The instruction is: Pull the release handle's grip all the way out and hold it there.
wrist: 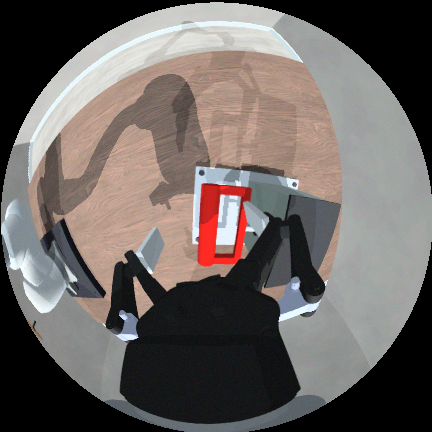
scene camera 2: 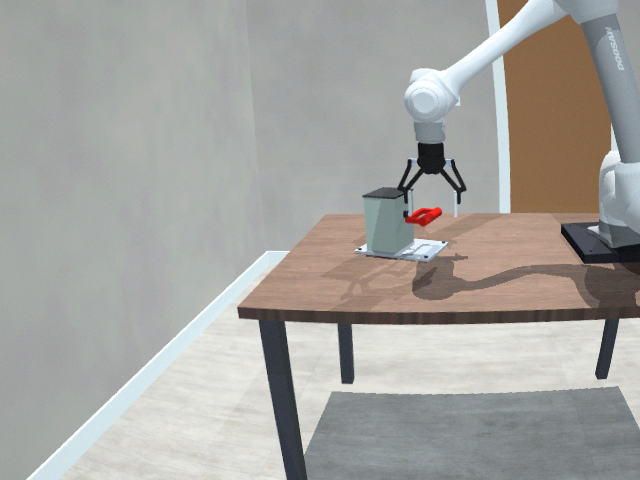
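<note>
The red release handle [scene camera 2: 423, 217] [wrist: 208, 225] is a rectangular frame with a thick round grip bar on its side away from the housing. It sticks out level from the side of the pale green housing [scene camera 2: 382, 224] [wrist: 275, 200], above the base plate. My gripper [scene camera 2: 433, 211] [wrist: 200, 223] is open and points down, with its fingertips around the handle's height. One finger is on the housing side, close to or overlapping the frame's inner bar in both views. The other finger stands apart, beyond the grip bar. Whether the inner finger touches the frame cannot be told.
The housing has a dark flat lid [scene camera 2: 384, 192] [wrist: 315, 227] close beside the inner finger. A light base plate [scene camera 2: 436, 246] [wrist: 215, 174] with corner bolts lies under the housing on the wooden table [scene camera 2: 320, 289] [wrist: 125, 195]. The robot's black mount [scene camera 2: 578, 242] stands to the right in the scene view.
</note>
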